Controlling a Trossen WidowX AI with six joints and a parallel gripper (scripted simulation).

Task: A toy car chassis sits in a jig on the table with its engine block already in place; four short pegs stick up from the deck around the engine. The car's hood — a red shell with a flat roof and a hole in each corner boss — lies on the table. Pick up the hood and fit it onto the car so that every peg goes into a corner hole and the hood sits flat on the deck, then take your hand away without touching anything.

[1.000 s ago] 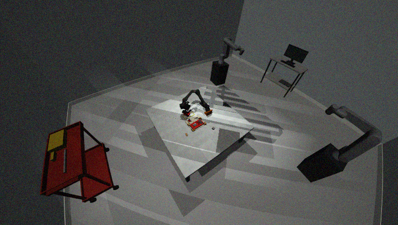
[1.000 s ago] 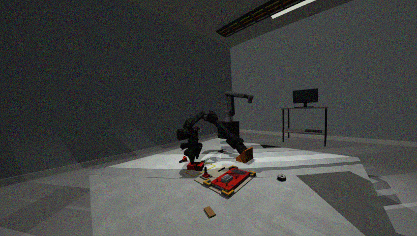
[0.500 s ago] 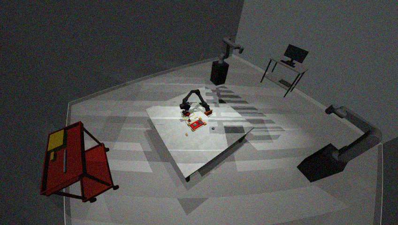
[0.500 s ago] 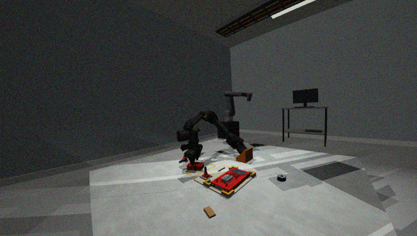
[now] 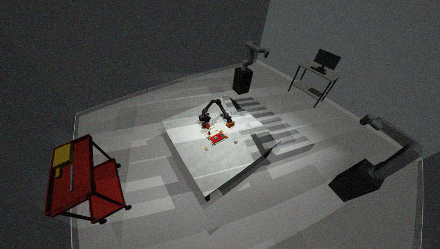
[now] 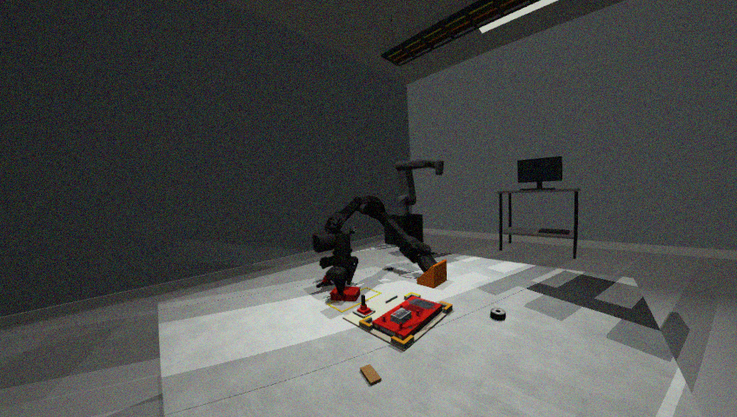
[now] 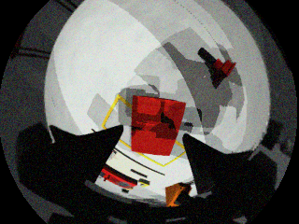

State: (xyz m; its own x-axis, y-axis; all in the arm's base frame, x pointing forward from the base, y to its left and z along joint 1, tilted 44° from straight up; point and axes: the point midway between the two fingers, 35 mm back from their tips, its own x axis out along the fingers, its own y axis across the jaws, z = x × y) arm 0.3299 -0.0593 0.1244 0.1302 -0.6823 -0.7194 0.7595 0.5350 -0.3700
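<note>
The red hood is 10 mm below my gripper tip. Also, from my gripper tip: small wooden block 360 mm to the left, 160 mm ahead, 20 mm below; then grey engine block 280 mm to the left, 10 mm behind.
</note>
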